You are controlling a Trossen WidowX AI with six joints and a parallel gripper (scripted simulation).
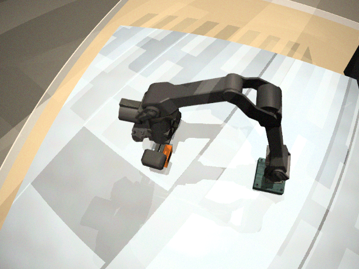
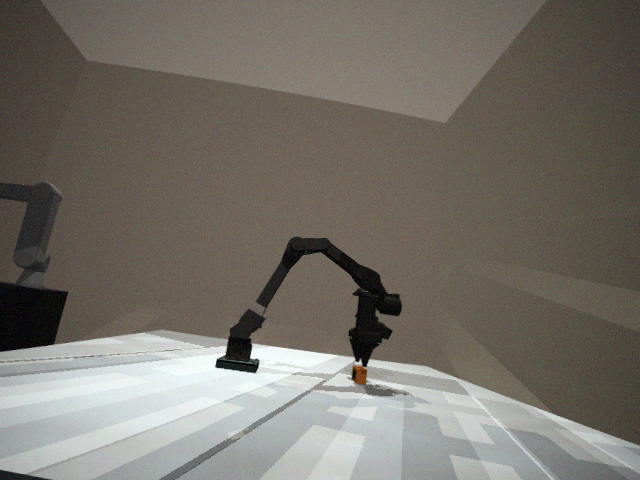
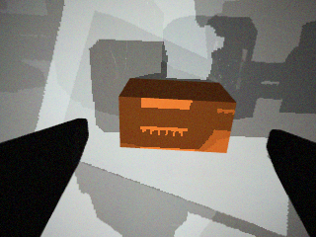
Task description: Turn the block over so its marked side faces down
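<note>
My gripper tip is now 3 cm above the orange block and 1 cm past it.
</note>
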